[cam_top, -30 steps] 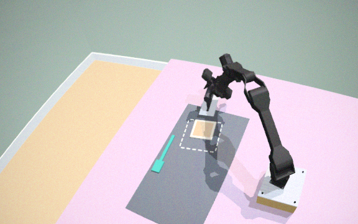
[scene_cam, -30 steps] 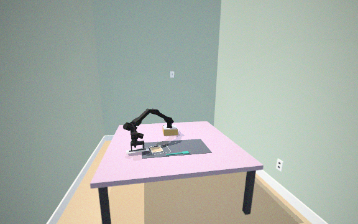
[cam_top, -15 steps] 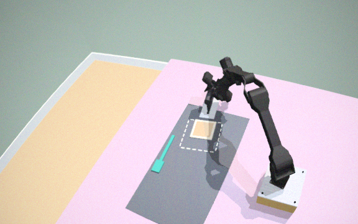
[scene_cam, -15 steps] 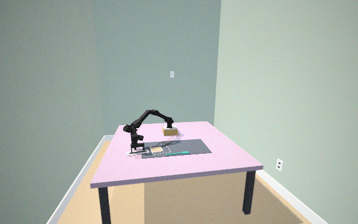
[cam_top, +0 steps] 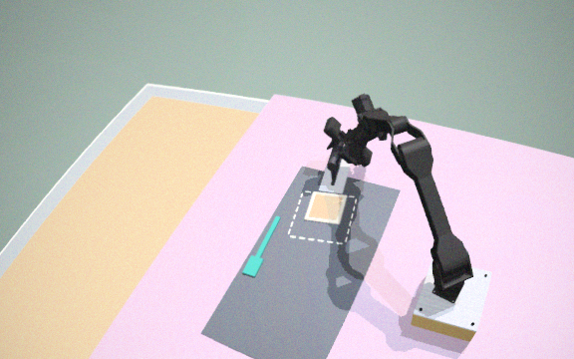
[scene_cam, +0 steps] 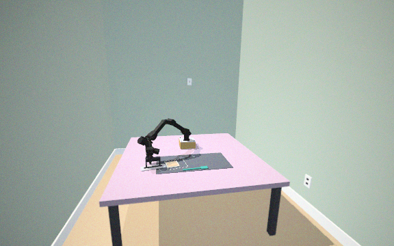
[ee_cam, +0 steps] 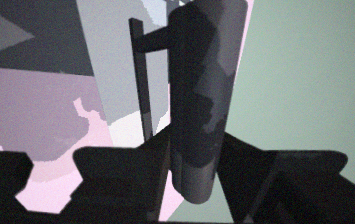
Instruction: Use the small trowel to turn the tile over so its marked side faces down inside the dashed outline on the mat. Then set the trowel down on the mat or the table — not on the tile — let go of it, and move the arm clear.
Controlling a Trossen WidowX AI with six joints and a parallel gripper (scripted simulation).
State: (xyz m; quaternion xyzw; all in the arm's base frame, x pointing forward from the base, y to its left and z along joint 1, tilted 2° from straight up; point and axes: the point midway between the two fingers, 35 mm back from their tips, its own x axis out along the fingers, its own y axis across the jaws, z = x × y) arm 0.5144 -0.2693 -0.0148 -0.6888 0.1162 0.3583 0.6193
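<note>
Now: the teal trowel 20 mm behind my gripper tip, 390 mm to the left of it and 50 mm below it. From my gripper tip the other things lie so: tile (90 mm behind, 160 mm to the left, 50 mm below); then grey mat (150 mm behind, 340 mm to the left, 70 mm below).
</note>
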